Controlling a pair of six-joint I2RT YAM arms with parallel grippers.
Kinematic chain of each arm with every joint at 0, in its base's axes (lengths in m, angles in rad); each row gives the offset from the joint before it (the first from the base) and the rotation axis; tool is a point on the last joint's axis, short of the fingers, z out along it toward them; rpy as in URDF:
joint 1: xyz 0 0 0.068 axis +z
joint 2: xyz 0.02 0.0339 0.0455 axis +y
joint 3: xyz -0.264 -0.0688 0 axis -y
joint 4: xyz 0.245 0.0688 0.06 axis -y
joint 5: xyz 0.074 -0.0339 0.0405 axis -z
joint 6: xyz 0.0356 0 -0.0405 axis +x
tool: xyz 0 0 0 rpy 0 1.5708 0
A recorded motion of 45 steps. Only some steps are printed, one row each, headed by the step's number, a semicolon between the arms.
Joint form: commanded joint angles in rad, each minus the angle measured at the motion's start. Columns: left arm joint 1, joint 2, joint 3, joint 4, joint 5, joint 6; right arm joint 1, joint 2, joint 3, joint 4, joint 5, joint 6.
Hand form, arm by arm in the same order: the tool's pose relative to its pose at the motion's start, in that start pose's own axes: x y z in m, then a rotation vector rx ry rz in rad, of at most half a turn. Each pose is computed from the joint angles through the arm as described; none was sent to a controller.
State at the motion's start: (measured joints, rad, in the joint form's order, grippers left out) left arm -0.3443 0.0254 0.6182 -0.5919 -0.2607 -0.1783; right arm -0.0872 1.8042 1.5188 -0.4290 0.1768 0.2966
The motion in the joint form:
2: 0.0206 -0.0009 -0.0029 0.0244 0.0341 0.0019; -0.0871 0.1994 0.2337 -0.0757 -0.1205 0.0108
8: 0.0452 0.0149 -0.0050 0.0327 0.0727 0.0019; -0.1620 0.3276 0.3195 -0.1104 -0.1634 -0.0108
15: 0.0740 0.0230 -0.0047 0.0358 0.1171 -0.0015; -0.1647 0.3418 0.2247 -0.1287 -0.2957 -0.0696
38: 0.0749 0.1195 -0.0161 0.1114 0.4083 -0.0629; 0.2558 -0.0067 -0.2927 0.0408 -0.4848 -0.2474
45: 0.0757 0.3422 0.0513 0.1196 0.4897 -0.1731; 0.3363 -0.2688 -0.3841 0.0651 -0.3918 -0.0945
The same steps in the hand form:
2: -0.0017 -0.0009 0.0003 0.0171 -0.0191 -0.0033; -0.0277 -0.0208 0.0479 -0.0391 0.0623 0.0640
8: -0.0016 -0.0021 0.0037 0.0293 -0.0075 -0.0006; -0.0246 -0.0529 0.0895 -0.0082 0.1365 0.0907
15: -0.0017 -0.0029 0.0052 0.0438 -0.0002 -0.0028; 0.0114 -0.0555 0.1055 -0.1126 0.2877 0.0466
38: -0.0011 -0.0170 0.0239 0.3211 0.0932 -0.0618; 0.1282 0.0804 -0.0013 -0.6018 0.3708 -0.4141
45: -0.0083 -0.0277 0.0583 0.3539 0.2749 -0.1739; 0.1135 0.0834 -0.0788 -0.6065 0.2112 -0.3202

